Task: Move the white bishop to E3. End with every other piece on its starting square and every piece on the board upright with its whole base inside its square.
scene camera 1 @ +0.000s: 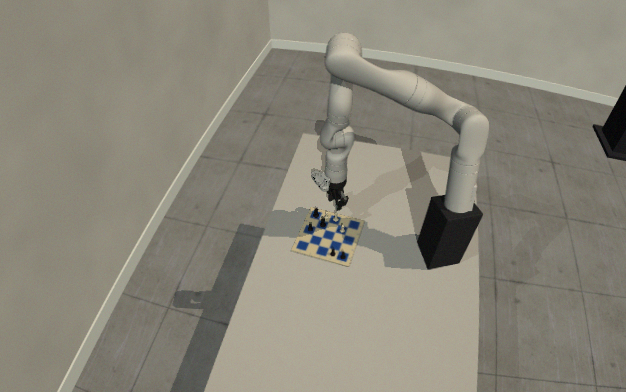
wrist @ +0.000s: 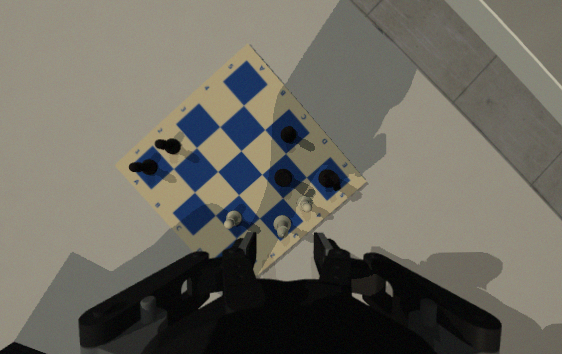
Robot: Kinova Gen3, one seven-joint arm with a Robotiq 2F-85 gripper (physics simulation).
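Pixels of known places: gripper, fingertip midpoint: (scene camera 1: 334, 204) (wrist: 285, 244); arm's base at its link origin: (scene camera 1: 457, 204).
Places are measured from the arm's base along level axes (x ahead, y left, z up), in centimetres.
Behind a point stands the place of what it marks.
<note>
The white piece that looks like the bishop (scene camera 1: 336, 219) @(z -25.6, x 40.3, y -7.1 cm) (wrist: 282, 222) @(z -25.0, x 41.0, y -7.4 cm) stands upright on blue square E3, its base appearing wholly inside the square. My gripper (scene camera 1: 339, 206) @(z -17.4, x 41.3, y -7.2 cm) (wrist: 285, 244) @(z -17.4, x 41.3, y -7.2 cm) is partly open and empty, above that edge of the chessboard (scene camera 1: 296, 250) @(z -26.3, x 52.1, y 9.4 cm) (wrist: 125, 164) @(z -26.3, x 33.4, y 11.4 cm). A small white piece (scene camera 1: 326, 215) @(z -25.0, x 44.3, y -7.9 cm) (wrist: 306, 203) @(z -23.4, x 44.6, y -7.7 cm) stands on E4 and another white piece (scene camera 1: 342, 228) @(z -24.3, x 37.2, y -2.3 cm) (wrist: 233, 218) @(z -24.3, x 37.8, y -2.8 cm) on D2. Black pieces stand on D4 (wrist: 283, 177) @(z -23.0, x 45.1, y -3.9 cm), E5 (wrist: 328, 178) @(z -23.6, x 48.2, y -7.7 cm) and C5 (wrist: 288, 134) @(z -23.4, x 48.8, y -1.3 cm). The fingers hide part of the board's E1 corner in the wrist view.
Two more black pieces stand on A1 (scene camera 1: 343, 256) @(z -25.1, x 35.0, y 9.5 cm) (wrist: 149, 167) @(z -25.4, x 35.5, y 8.5 cm) and A2 (scene camera 1: 333, 253) @(z -25.0, x 38.7, y 8.9 cm) (wrist: 172, 146) @(z -25.3, x 39.2, y 8.0 cm). The board lies on a pale table top (scene camera 1: 345, 325) @(z -26.9, x 30.0, y 35.0 cm). The arm's black pedestal (scene camera 1: 447, 235) @(z -6.6, x 1.9, y 7.9 cm) stands at the right in the scene view.
</note>
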